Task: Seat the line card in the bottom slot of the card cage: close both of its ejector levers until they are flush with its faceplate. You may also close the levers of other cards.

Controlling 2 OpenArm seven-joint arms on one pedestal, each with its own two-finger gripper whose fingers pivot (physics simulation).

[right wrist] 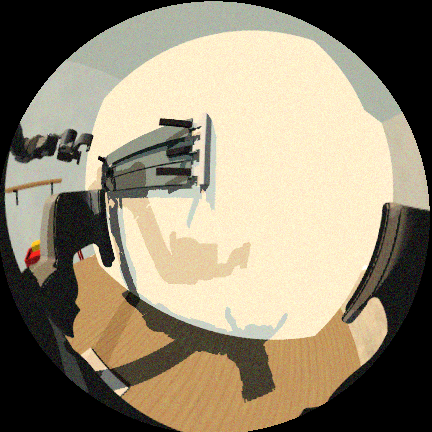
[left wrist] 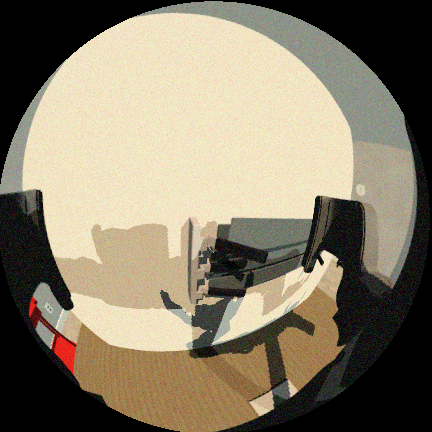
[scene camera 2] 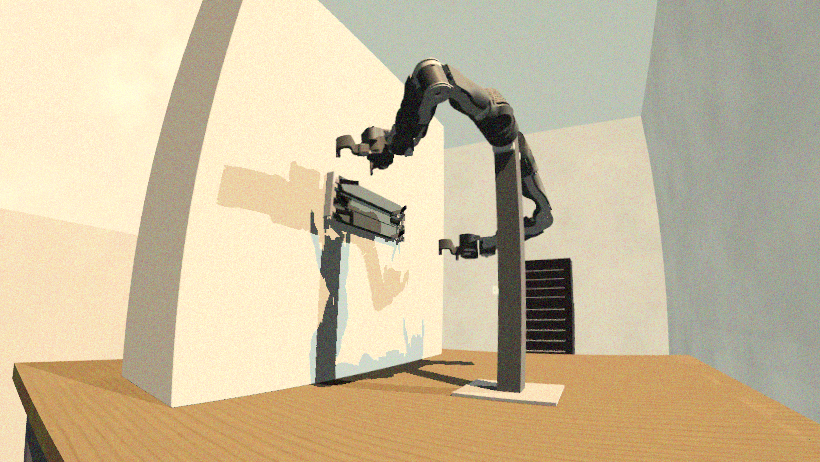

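The card cage [scene camera 2: 329, 196] [left wrist: 192, 262] [right wrist: 204, 160] is mounted on the cream wall, with grey card faceplates stacked in it. At its near end in the left wrist view, the lowest dark ejector lever [left wrist: 227, 291] sticks out, below a long upper lever [left wrist: 243, 250]. At the other end, the lowest long lever [right wrist: 174, 171] and the top lever [right wrist: 175, 122] stick out in the right wrist view. Which card each lever belongs to is hard to tell. My left gripper [scene camera 2: 355, 163] [left wrist: 189, 287] is open and empty, above the cage's near end. My right gripper [scene camera 2: 448, 255] [right wrist: 227, 291] is open and empty, lower and beyond the cage's far end.
The cream wall [scene camera 2: 252, 321] [left wrist: 175, 125] [right wrist: 300, 175] stands behind the cage. The pedestal [scene camera 2: 509, 321] rises from a pale base plate [scene camera 2: 539, 396] on the wooden table [scene camera 2: 355, 430]. A black slatted unit [scene camera 2: 572, 309] stands behind it. A red object [left wrist: 64, 352] shows at lower left.
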